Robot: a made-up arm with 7 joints.
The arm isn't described. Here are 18 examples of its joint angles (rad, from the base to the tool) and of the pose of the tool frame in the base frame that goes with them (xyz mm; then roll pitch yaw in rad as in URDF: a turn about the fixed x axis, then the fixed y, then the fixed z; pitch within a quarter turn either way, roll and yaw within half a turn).
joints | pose
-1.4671 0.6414 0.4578 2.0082 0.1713 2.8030 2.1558 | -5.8 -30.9 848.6 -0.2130 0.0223 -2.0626
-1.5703 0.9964 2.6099 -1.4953 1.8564 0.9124 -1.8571 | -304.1 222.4 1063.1 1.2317 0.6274 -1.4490
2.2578 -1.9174 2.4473 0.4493 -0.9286 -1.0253 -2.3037 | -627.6 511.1 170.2 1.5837 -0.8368 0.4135
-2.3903 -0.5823 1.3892 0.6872 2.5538 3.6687 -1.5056 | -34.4 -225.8 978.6 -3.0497 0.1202 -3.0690
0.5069 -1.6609 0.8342 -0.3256 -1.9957 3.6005 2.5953 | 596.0 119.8 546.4 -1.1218 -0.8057 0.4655
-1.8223 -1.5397 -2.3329 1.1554 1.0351 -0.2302 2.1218 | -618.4 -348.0 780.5 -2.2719 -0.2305 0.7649
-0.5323 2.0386 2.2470 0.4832 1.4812 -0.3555 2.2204 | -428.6 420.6 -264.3 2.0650 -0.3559 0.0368
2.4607 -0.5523 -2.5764 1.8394 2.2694 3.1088 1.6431 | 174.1 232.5 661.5 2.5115 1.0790 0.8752
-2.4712 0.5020 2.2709 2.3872 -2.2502 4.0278 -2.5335 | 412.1 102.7 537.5 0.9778 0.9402 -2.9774
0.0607 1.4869 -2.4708 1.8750 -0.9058 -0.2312 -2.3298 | -317.6 -393.3 -69.8 -2.2352 -1.2308 0.1736
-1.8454 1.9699 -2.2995 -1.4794 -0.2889 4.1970 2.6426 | 336.3 399.3 322.4 1.7933 -0.4872 -1.1862
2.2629 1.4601 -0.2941 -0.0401 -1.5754 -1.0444 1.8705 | 628.7 -593.5 313.6 1.9758 1.0105 -2.6263
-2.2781 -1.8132 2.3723 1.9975 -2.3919 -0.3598 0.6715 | -63.2 -497.0 807.1 3.0077 -0.8672 -1.5046
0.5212 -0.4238 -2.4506 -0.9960 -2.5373 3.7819 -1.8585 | 362.1 243.1 622.2 -0.7252 -1.0659 2.6173
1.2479 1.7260 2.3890 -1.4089 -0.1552 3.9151 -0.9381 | 3.8 -531.7 560.5 -2.9572 1.1909 -1.3531
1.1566 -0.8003 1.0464 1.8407 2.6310 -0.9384 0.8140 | -347.7 451.2 603.4 -0.0715 -0.4332 -3.1159
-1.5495 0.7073 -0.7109 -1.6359 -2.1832 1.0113 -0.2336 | 430.2 359.3 475.1 -2.8518 -0.4471 0.5583
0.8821 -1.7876 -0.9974 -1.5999 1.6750 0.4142 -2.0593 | 7.2 663.1 568.1 2.1137 0.1301 -1.9195
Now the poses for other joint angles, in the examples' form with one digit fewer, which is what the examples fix.
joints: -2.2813 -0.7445 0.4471 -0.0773 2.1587 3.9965 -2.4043
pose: -145 -387 944 2.980 -0.275 2.850
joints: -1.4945 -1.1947 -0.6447 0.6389 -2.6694 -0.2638 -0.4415
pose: -15 -956 479 -0.067 -0.156 -2.275
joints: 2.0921 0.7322 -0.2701 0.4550 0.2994 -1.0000 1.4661
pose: 274 -117 1182 -2.268 0.016 0.676
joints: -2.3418 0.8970 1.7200 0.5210 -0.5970 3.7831 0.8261
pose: 356 272 847 1.983 -0.429 -2.575
